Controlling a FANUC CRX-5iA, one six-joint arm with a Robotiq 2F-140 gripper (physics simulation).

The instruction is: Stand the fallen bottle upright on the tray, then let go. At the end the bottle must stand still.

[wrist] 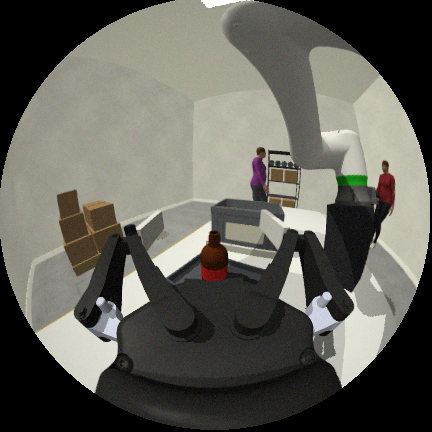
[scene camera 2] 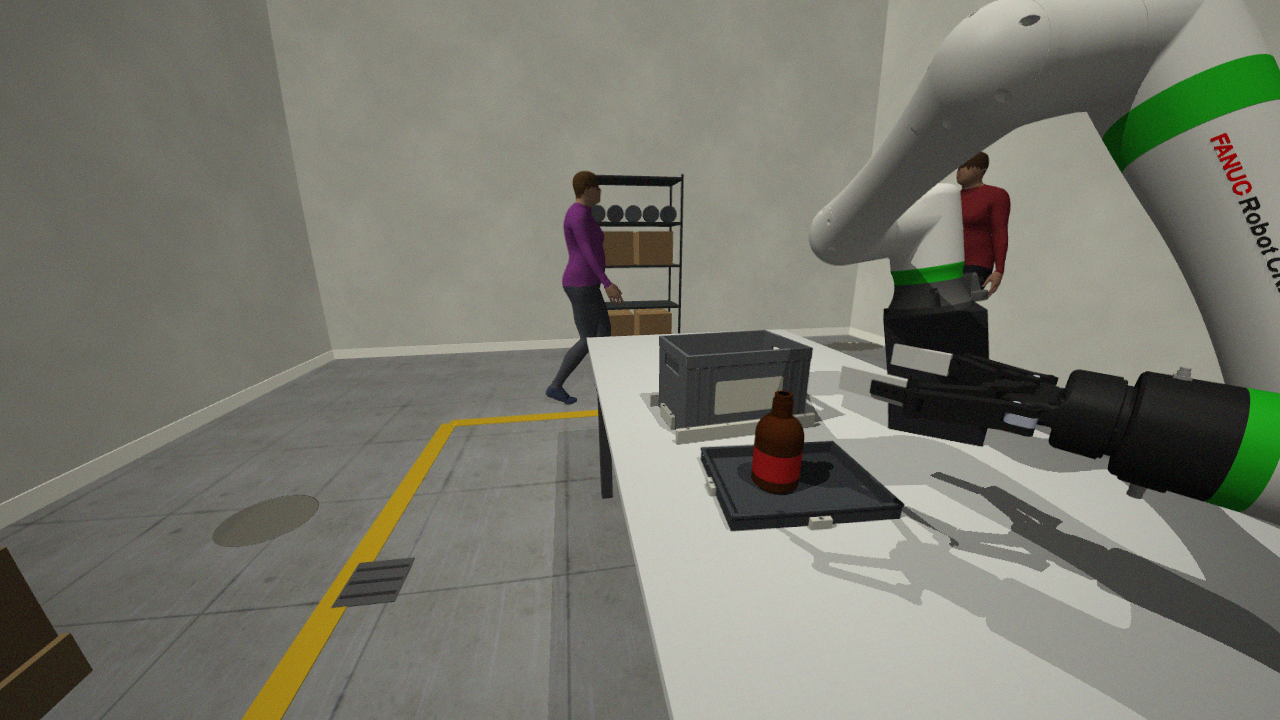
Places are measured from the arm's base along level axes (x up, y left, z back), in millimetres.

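Pixels of known places: gripper, fingertip midpoint: (wrist: 211,218) (scene camera 2: 870,364); arm's base, link origin: (wrist: 352,203) (scene camera 2: 928,308).
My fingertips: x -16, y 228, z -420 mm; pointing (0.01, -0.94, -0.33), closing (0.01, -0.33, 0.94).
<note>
For each thing: its middle in the pictures, then the offset to it from my fingertips. Level surfaces: height alone.
- brown bottle, body centre: (scene camera 2: 778,439) (wrist: 213,258) dx -153, dy -113, dz -32 mm
- dark tray, body centre: (scene camera 2: 790,479) (wrist: 219,280) dx -222, dy -102, dz -11 mm
- grey crate, body centre: (scene camera 2: 729,379) (wrist: 247,223) dx -148, dy -381, dz +37 mm
- white table, surface height: dx -235 mm
The brown bottle (scene camera 2: 777,445) (wrist: 214,259) with a red band stands upright on the dark tray (scene camera 2: 852,490) (wrist: 189,270). Its base rests on the tray floor, and its neck points straight up. My gripper (scene camera 2: 900,374) (wrist: 211,218) is wide open and empty. In the scene view it hangs above the white table, to the right of the bottle and apart from it. In the wrist view the bottle shows beyond the hand, between the two spread fingers, and touches neither. The hand hides the bottle's base and the near part of the tray there.
A grey crate (scene camera 2: 686,386) (wrist: 218,224) stands on the white table (scene camera 2: 733,617) behind the tray, with light rails at its base. A black pedestal (scene camera 2: 937,335) (wrist: 348,240) carrying a second arm stands to the right. Two people and a shelf rack (scene camera 2: 680,250) show farther back.
</note>
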